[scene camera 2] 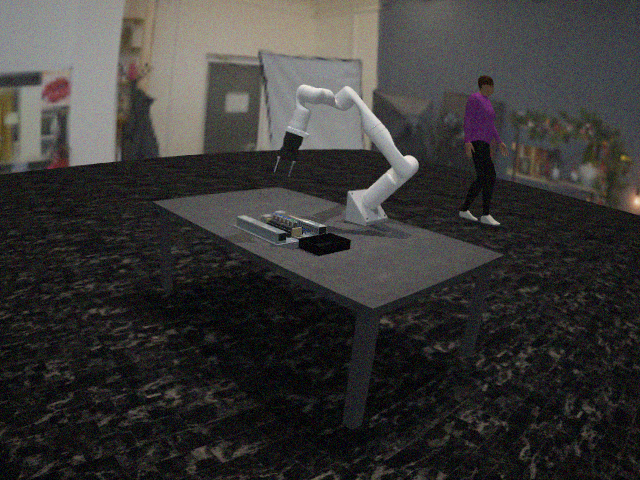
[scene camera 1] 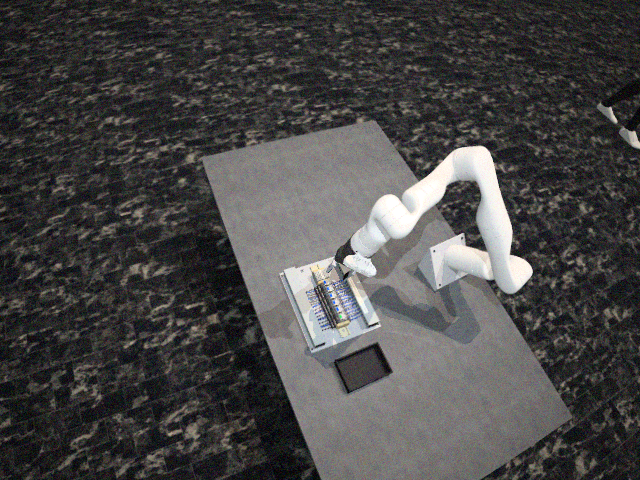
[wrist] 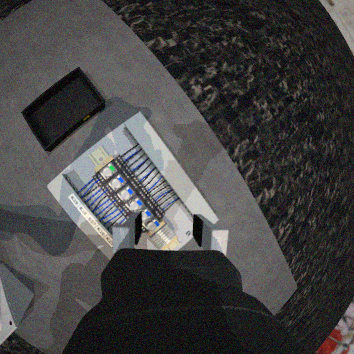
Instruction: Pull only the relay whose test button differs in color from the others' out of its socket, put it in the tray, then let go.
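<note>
The gripper appears in the pictures, together with a white panel.
</note>
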